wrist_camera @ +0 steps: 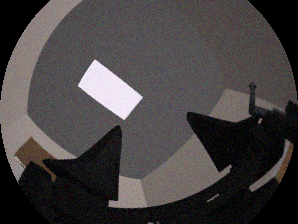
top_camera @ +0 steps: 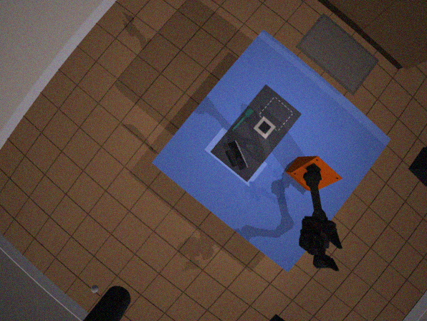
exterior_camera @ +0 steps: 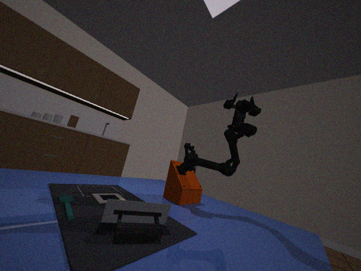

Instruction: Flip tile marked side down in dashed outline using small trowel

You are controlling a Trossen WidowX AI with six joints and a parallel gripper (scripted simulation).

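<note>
The dark mat is 68 cm below my gripper tip, 42 cm ahead of it and 34 cm to the right of it. The rest, counted from my gripper tip: teal T-shaped trowel (66 cm below, 56 cm ahead, 36 cm to the right); tile (66 cm below, 40 cm to the right, 40 cm ahead).
</note>
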